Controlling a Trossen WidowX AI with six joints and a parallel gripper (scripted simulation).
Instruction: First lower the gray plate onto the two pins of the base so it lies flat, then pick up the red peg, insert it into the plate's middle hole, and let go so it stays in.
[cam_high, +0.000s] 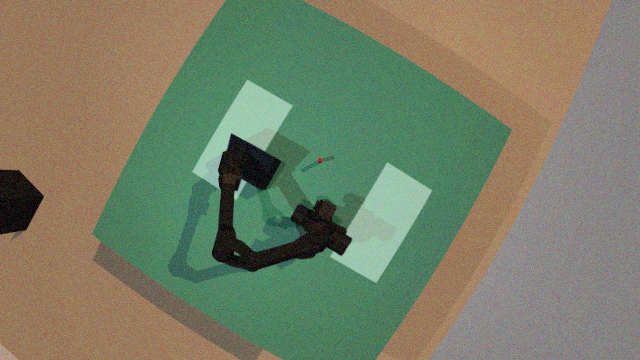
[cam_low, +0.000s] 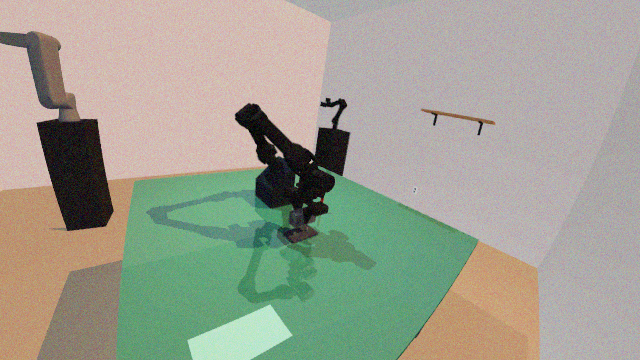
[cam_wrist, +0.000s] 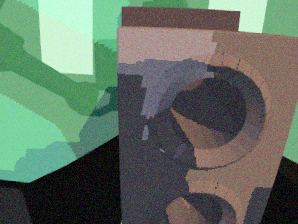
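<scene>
Right now my gripper tip is 50 mm above the dark base. Round my gripper tip: gray plate (30 mm above); then red peg (180 mm to the left, 130 mm behind, 20 mm below).
</scene>
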